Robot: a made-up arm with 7 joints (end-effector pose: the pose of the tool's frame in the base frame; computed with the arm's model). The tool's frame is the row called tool. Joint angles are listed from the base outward.
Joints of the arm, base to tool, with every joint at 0 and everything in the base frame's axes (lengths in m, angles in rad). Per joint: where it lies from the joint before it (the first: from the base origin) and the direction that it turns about. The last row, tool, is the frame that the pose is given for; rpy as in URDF.
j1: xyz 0 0 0 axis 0.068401 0.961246 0.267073
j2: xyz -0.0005 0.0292 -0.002 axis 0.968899 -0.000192 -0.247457
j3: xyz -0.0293 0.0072 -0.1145 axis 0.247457 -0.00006 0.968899
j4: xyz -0.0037 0 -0.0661 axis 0.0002 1 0.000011
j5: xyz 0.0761 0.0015 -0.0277 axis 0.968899 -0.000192 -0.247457
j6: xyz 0.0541 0 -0.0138 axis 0.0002 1 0.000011
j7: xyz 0.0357 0 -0.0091 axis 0.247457 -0.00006 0.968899
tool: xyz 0 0 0 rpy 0 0.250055 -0.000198
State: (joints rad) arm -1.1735 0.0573 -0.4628 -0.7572 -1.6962 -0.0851 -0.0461
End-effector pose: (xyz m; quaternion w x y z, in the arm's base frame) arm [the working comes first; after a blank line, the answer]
Working (the frame after each row of the table, in the pose's form):
after j1: 0.0000 0.0000 0.0000 0.8327 -0.0379 -0.5322 -0.1479
after j2: 0.0099 0.0275 0.0014 0.8324 -0.0110 -0.5364 -0.1389
after j3: 0.1023 0.0217 -0.0725 0.7787 0.0613 -0.5166 -0.3506
after j4: 0.1575 0.0063 -0.1056 0.5326 -0.0727 -0.7678 -0.3485
after j5: 0.1473 -0.0293 -0.0336 0.3642 -0.5776 -0.2410 -0.6896
after j6: 0.1351 -0.0518 0.0161 0.3536 -0.6064 -0.2563 -0.6644
after j7: 0.1289 -0.0645 0.0501 0.3353 -0.6026 -0.2660 -0.6736

0.1289 -0.0645 0.0501 0.3657 -0.5138 -0.2222 -0.7435
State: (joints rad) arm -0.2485 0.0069 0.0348 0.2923 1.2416 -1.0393 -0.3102
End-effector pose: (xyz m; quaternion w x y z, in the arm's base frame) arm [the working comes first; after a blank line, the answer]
Working (the frame after each row of the table, in the pose's form):
after j1: 0.0000 0.0000 0.0000 0.9923 -0.0085 -0.1191 -0.0331
after j2: 0.0020 0.0291 -0.0023 0.9923 -0.0051 -0.1192 -0.0335
after j3: 0.0011 0.0361 -0.1205 0.9927 -0.0028 -0.1193 -0.0163
after j4: 0.0132 0.0356 -0.1856 0.9995 -0.0004 0.0266 -0.0165
after j5: 0.0877 0.0346 -0.2173 0.8108 0.5592 0.0121 -0.1723
after j6: 0.1410 0.0328 -0.2340 0.7099 0.3997 -0.3921 -0.4272
after j7: 0.1608 0.0021 -0.2297 0.6527 0.4265 -0.3112 -0.5433

0.1608 0.0021 -0.2297 0.6864 0.4910 -0.2274 -0.4860
